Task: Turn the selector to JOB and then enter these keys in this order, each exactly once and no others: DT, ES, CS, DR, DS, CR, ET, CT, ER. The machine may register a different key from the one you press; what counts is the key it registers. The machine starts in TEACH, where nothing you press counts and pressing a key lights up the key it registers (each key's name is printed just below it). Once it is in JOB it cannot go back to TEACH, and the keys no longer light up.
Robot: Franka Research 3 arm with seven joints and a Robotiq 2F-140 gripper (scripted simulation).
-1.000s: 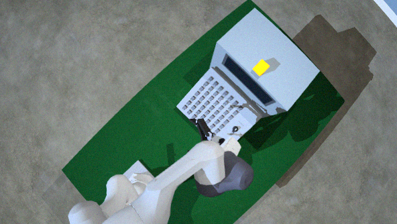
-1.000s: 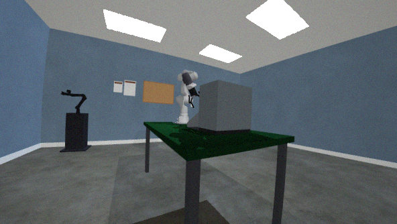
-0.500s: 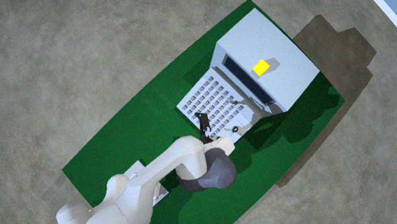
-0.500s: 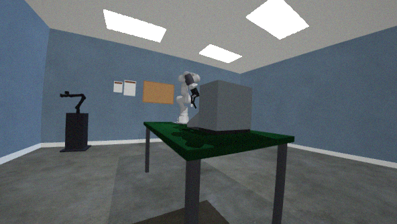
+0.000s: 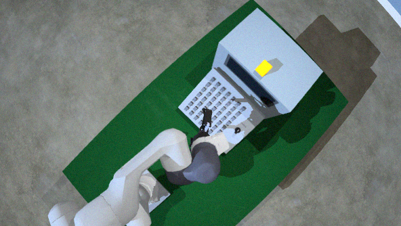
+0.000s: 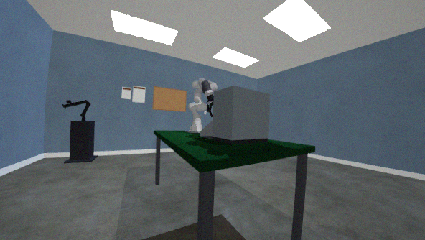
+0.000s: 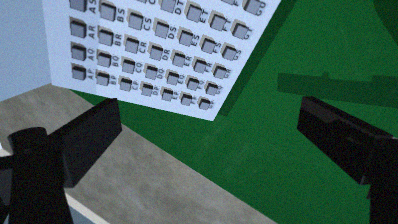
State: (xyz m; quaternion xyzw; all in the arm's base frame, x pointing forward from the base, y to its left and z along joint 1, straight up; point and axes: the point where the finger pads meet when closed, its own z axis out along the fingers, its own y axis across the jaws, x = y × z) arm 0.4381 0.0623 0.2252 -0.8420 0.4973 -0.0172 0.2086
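The key lies 140 mm below my hand, 90 mm ahead of it and 50 mm to the left of it. Also, from my hand: round selector knob: 140 mm to the right, 130 mm ahead, 120 mm below; sloping keyboard: 170 mm below, 150 mm ahead, 30 mm to the right.
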